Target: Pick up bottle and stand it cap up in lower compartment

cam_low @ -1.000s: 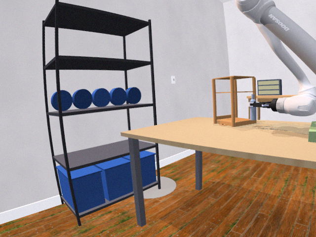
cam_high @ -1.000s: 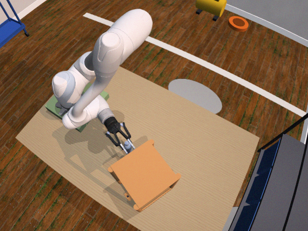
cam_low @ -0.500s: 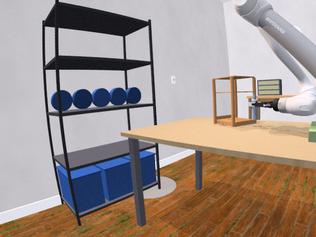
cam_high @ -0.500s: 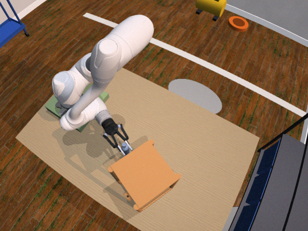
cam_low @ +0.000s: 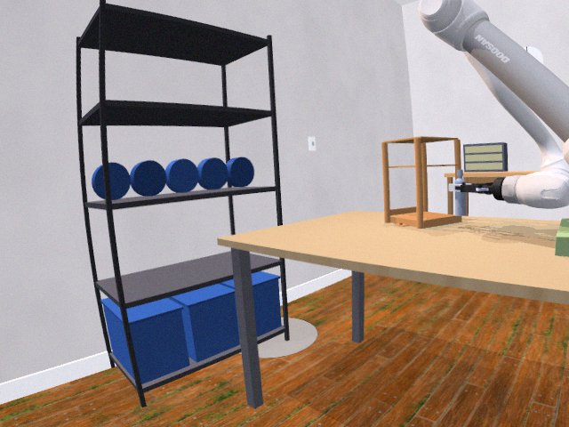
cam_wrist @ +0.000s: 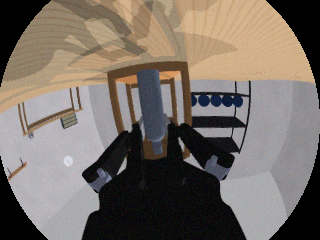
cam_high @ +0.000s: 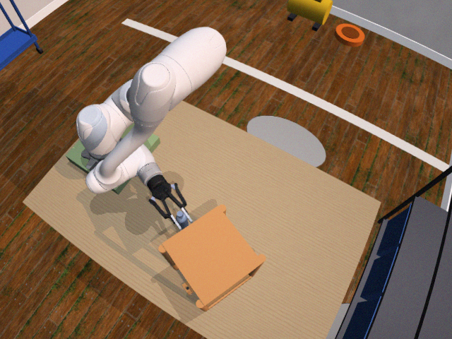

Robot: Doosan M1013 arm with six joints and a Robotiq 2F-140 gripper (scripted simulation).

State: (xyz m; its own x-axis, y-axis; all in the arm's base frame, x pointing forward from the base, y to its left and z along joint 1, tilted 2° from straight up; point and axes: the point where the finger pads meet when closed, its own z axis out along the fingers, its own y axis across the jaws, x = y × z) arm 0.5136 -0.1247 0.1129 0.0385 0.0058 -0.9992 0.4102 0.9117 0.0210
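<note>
My hand is 1 cm below the grey-blue bottle. From my hand the other things lie so: wooden shelving unit 19 cm ahead, 9 cm to the right, 2 cm above.
</note>
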